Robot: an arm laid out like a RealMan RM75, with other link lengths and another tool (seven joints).
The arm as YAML. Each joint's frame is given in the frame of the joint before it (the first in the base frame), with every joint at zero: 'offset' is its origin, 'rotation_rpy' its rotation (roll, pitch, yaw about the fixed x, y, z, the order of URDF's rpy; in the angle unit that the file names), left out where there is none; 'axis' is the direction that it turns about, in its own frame. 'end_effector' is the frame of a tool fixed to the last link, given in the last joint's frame.
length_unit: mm
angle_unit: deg
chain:
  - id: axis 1
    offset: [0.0, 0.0, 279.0]
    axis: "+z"
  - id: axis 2
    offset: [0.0, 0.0, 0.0]
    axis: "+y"
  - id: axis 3
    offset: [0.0, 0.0, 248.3]
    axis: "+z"
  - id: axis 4
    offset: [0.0, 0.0, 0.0]
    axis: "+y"
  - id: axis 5
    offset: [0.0, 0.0, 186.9]
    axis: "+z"
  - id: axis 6
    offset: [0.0, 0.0, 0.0]
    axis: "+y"
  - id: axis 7
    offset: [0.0, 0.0, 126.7]
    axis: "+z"
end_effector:
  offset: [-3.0, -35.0, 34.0]
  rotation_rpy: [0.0, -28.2, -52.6]
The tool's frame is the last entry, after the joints.
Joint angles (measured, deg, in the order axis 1, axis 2, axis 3, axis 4, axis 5, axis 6, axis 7), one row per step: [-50.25, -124.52, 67.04, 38.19, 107.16, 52.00, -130.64]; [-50.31, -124.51, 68.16, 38.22, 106.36, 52.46, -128.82]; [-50.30, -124.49, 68.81, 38.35, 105.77, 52.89, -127.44]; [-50.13, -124.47, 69.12, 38.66, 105.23, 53.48, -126.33]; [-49.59, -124.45, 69.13, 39.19, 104.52, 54.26, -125.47]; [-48.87, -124.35, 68.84, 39.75, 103.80, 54.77, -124.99]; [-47.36, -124.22, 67.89, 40.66, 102.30, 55.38, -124.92]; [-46.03, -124.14, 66.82, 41.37, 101.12, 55.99, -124.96]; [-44.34, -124.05, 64.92, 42.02, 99.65, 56.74, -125.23]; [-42.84, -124.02, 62.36, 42.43, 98.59, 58.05, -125.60]
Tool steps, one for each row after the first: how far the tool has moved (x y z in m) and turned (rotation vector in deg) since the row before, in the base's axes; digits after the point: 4 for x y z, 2 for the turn. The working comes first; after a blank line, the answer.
Tool pose at each row, in the base's axes (x y z in m, rotation vector in deg; the steps are taken from these numbers as rounded here): [-0.1313, 0.4258, -0.0465, 101.69, 123.81, 18.29]; [-0.1276, 0.4240, -0.0489, 104.07, 121.98, 16.68]; [-0.1249, 0.4229, -0.0500, 105.78, 120.53, 15.73]; [-0.1229, 0.4218, -0.0500, 106.97, 119.22, 15.23]; [-0.1223, 0.4204, -0.0489, 107.36, 118.13, 15.41]; [-0.1238, 0.4200, -0.0460, 107.10, 117.70, 16.43]; [-0.1287, 0.4196, -0.0400, 105.07, 117.81, 19.47]; [-0.1338, 0.4191, -0.0344, 103.04, 118.01, 22.21]; [-0.1420, 0.4188, -0.0264, 99.74, 118.58, 26.27]; [-0.1506, 0.4177, -0.0184, 96.14, 118.90, 30.10]

[0.0037, -0.0018, -0.0024, -0.47, 0.65, -2.25]; [0.0027, -0.0011, -0.0011, -0.24, 0.33, -1.66]; [0.0020, -0.0011, 0.0000, -0.17, 0.00, -1.29]; [0.0006, -0.0014, 0.0011, -0.10, -0.53, -0.73]; [-0.0015, -0.0004, 0.0029, 0.29, -0.80, 0.02]; [-0.0049, -0.0004, 0.0060, 0.76, -2.15, 1.38]; [-0.0051, -0.0005, 0.0056, 0.67, -1.94, 1.41]; [-0.0082, -0.0003, 0.0080, 1.02, -2.79, 2.41]; [-0.0086, -0.0011, 0.0080, 0.77, -2.95, 2.41]
